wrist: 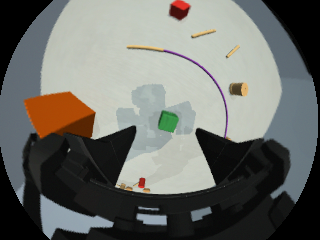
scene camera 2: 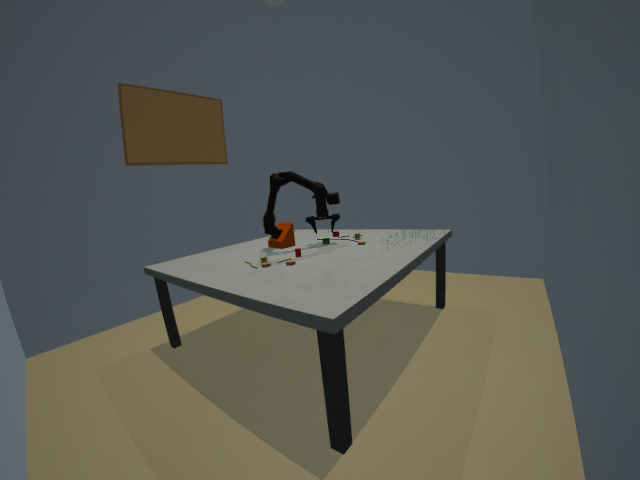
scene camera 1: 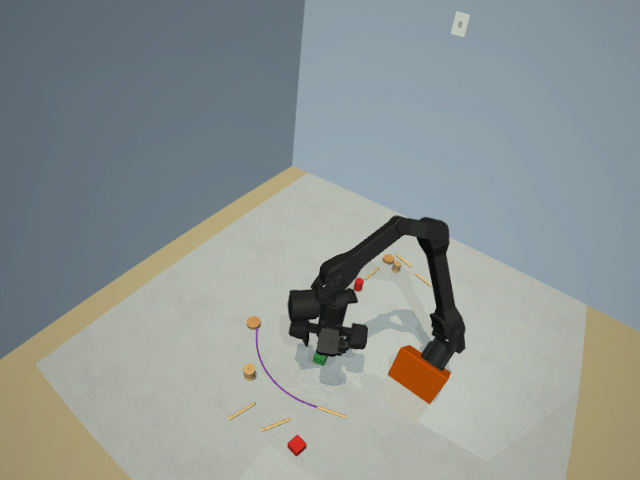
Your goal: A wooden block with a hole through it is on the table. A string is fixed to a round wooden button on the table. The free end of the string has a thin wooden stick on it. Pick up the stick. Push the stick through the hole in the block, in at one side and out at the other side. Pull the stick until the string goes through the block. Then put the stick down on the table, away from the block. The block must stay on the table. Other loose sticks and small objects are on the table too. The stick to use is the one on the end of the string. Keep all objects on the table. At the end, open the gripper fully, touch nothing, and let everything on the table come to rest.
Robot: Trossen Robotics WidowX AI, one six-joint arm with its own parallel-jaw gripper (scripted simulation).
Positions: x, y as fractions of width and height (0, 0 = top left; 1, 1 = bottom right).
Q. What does the gripper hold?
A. Nothing.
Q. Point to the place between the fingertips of the gripper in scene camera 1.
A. At 0.51, 0.73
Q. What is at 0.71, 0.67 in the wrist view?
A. The gripper.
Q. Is the gripper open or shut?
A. Open.
